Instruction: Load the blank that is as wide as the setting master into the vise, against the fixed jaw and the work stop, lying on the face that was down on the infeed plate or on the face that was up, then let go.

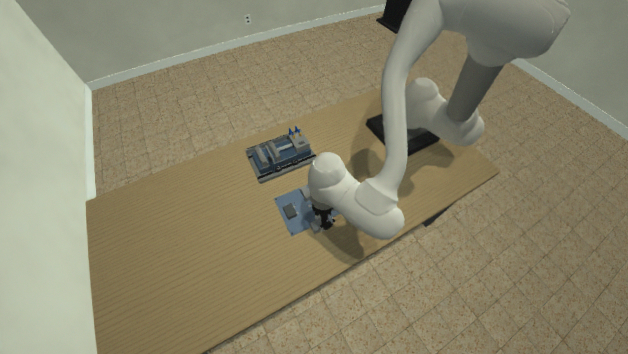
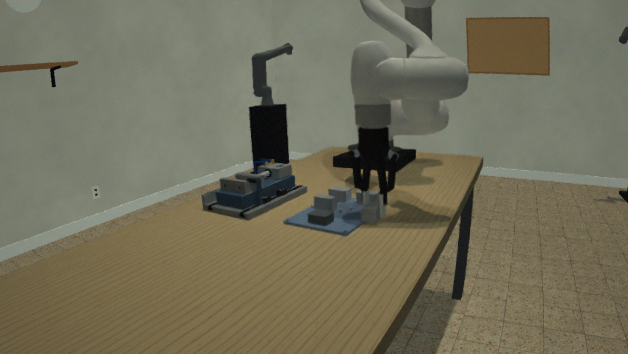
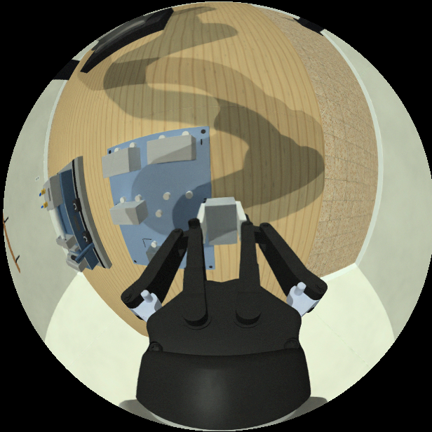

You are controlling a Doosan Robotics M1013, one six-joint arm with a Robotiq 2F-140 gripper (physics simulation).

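Frame: origin at the arm's base, x left, y back, z up, level; millimetres.
Where they show: gripper, fingertip midpoint: (image 1: 320, 225) (image 2: 374, 215).
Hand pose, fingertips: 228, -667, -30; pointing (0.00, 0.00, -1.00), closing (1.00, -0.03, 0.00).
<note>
After its pixels a point has its place, as x, y, z.
My gripper (image 1: 321, 224) @[228, -667, -30] (image 2: 375, 204) @[228, -667, -30] (image 3: 220, 210) points down and is shut on a grey block (image 2: 370, 214) @[232, -708, -13] (image 3: 221, 225), with a pale pad on each side of it. The block is at the edge of the blue infeed plate (image 1: 299, 226) @[185, -744, -36] (image 2: 297, 220) @[48, -761, -35] (image 3: 122, 186); I cannot tell whether it touches what is below. Other grey blocks (image 3: 120, 161) (image 3: 171, 149) (image 3: 129, 212) and a darker block (image 1: 290, 211) @[117, -748, -11] (image 2: 320, 217) @[121, -769, -14] are on the plate. The vise (image 1: 289, 160) @[-113, -629, -3] (image 2: 235, 198) @[-148, -774, 7] (image 3: 69, 200) has a blue body and grey jaws, with a gap between the jaws. Widths are hard to compare.
The vise stands beyond the plate from my gripper, on the same wooden table (image 1: 190, 240) @[11, -1157, -43] (image 2: 210, 280) @[48, -1104, -44] (image 3: 280, 210). Small pale pegs (image 3: 166, 196) (image 3: 189, 195) stand up from the plate. The black arm base (image 1: 422, 142) @[130, 3, 5] (image 2: 345, 159) @[-87, -140, -8] is at the table's far end.
</note>
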